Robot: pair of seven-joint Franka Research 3 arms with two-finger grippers.
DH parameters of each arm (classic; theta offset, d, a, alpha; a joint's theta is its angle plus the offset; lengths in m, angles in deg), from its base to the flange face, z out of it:
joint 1: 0 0.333 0 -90
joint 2: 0 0 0 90
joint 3: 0 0.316 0.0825 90
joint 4: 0 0 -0.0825 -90
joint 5: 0 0.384 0 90
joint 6: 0 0 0.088 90
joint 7: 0 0.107 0 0
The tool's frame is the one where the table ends.
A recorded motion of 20 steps. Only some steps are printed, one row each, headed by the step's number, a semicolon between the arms.
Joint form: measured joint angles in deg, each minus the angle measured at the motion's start. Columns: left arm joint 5, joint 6, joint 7, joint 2, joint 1, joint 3, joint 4; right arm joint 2, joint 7, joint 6, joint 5, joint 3, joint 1, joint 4.
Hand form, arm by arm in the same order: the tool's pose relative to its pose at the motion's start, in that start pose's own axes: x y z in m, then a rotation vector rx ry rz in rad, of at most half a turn. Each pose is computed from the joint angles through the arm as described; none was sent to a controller.
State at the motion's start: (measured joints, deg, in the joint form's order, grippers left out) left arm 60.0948 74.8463 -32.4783 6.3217 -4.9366 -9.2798 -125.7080; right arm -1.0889 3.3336 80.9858 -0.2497 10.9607 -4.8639 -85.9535
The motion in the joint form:
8: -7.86 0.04 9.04 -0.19 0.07 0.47 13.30; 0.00 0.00 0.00 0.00 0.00 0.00 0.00
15: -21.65 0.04 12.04 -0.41 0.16 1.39 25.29; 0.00 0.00 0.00 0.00 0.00 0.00 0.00
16: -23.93 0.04 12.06 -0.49 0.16 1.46 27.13; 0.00 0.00 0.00 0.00 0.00 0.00 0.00
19: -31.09 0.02 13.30 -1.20 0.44 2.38 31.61; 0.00 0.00 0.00 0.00 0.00 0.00 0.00
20: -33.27 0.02 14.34 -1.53 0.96 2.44 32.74; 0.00 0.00 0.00 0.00 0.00 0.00 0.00
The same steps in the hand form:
8: 0.0165 -0.0764 -0.0424 -0.2246 0.0220 0.0004; 0.0000 0.0000 0.0000 0.0000 0.0000 0.0000
15: 0.0141 -0.1399 -0.0784 -0.5350 0.0410 -0.0416; 0.0000 0.0000 0.0000 0.0000 0.0000 0.0000
16: 0.0121 -0.1500 -0.0850 -0.5852 0.0482 -0.0526; 0.0000 0.0000 0.0000 0.0000 0.0000 0.0000
19: 0.0048 -0.1798 -0.0949 -0.7378 0.0632 -0.0627; 0.0000 0.0000 0.0000 0.0000 0.0000 0.0000
20: 0.0022 -0.1889 -0.0956 -0.7837 0.0709 -0.0548; 0.0000 0.0000 0.0000 0.0000 0.0000 0.0000

